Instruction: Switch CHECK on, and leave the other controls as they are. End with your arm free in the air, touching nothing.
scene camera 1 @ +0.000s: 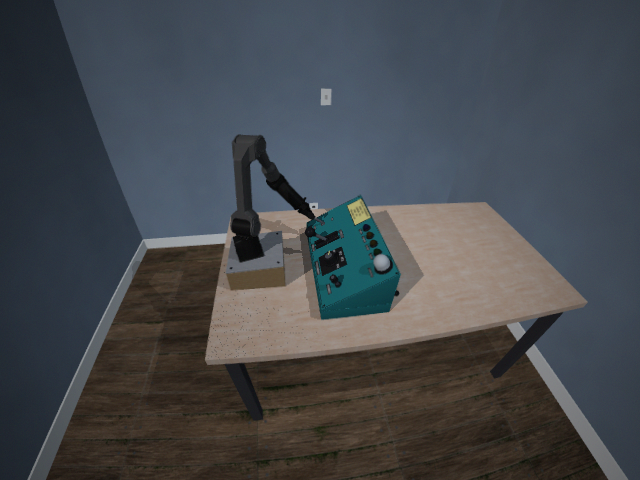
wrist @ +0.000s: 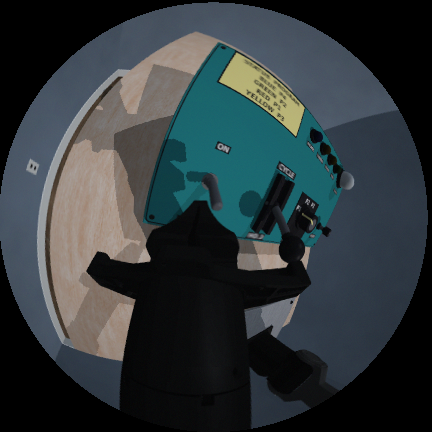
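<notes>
The teal control panel [scene camera 1: 356,263] [wrist: 250,140] stands on the table. A grey toggle lever [scene camera 1: 320,221] [wrist: 213,192] sits below the ON label [wrist: 223,148], its free end pointing away from that label. The CHECK name is not readable in either view; my gripper covers the panel area below the lever. My gripper [scene camera 1: 313,217] [wrist: 200,208] is shut, with nothing seen between its fingers. Its tips are right beside the lever's free end, on its left in the wrist view; whether they touch is unclear.
The CYCLE/HOLD lever's black ball [scene camera 1: 310,231] [wrist: 291,249] sticks out near my gripper. Beyond it are a selector knob [scene camera 1: 328,254] [wrist: 307,220], a small black control [scene camera 1: 335,280] [wrist: 326,231] and a white ball [scene camera 1: 381,262] [wrist: 345,180]. A yellow note [scene camera 1: 358,212] [wrist: 262,92] is on the panel.
</notes>
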